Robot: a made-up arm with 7 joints.
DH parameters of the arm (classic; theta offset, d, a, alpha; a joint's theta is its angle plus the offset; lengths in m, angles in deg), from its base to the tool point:
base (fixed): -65.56 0 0.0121 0
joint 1: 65.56 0.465 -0.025 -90
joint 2: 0 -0.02 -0.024 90
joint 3: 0 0.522 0.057 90
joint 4: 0 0.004 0.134 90
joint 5: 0 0.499 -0.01 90
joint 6: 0 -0.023 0.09 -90
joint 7: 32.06 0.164 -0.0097 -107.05
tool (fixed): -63.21 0.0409 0 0
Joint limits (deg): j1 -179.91..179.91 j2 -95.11..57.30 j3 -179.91..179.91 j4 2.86..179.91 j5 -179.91..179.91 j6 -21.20..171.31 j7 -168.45..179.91
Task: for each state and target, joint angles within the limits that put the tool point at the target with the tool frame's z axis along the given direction. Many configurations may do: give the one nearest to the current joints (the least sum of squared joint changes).
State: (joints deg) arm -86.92 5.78 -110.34 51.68 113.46 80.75 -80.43
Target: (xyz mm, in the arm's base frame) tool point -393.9 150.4 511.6 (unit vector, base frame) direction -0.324 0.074 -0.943
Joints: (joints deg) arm -106.85 -3.70 -116.79 22.94 88.48 113.88 -117.50
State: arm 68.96 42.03 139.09 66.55 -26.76 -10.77 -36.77
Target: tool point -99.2 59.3 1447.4 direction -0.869 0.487 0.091
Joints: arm 103.36 55.12 171.26 79.45 -35.07 -12.54 -36.85
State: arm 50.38 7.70 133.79 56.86 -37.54 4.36 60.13
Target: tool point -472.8 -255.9 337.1 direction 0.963 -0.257 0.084
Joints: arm 59.46 -19.91 142.85 28.41 -5.17 6.63 101.37
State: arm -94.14 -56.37 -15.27 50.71 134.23 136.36 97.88
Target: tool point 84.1 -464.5 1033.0 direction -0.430 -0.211 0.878
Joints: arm -90.17 -9.27 -8.15 67.27 93.24 125.96 139.23
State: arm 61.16 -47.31 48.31 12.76 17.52 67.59 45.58
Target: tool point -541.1 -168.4 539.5 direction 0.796 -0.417 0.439
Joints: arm 83.28 -52.39 88.65 56.85 28.79 76.52 48.31
